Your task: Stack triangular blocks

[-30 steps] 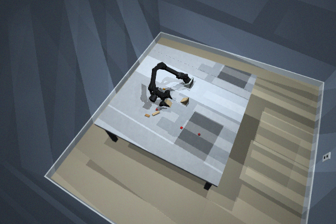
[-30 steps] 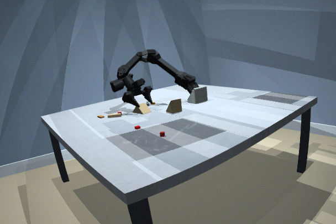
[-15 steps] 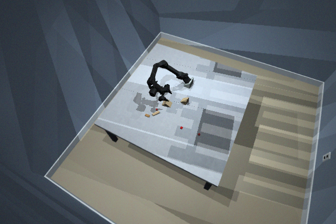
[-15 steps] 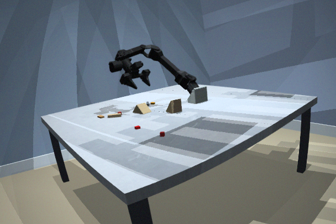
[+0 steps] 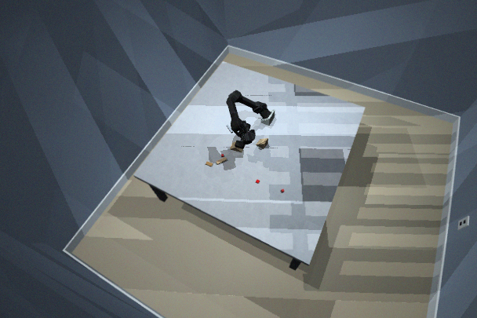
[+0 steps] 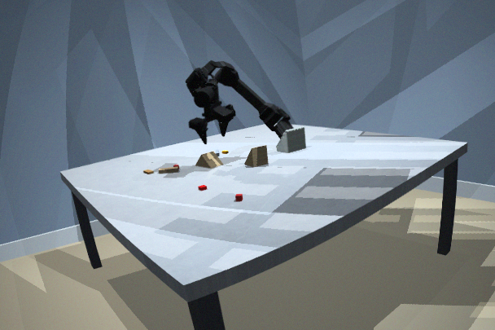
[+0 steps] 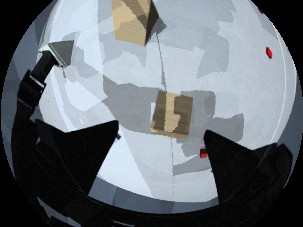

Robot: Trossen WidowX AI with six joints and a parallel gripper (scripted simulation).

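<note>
My gripper tip is now 7 cm above the tan triangular block, 3 cm to the left of it and 2 cm short of it. Also, from my gripper tip: orange block 17 cm to the right, 12 cm behind, 9 cm below; grey rod 18 cm to the right, 9 cm below, 9 cm behind.
</note>
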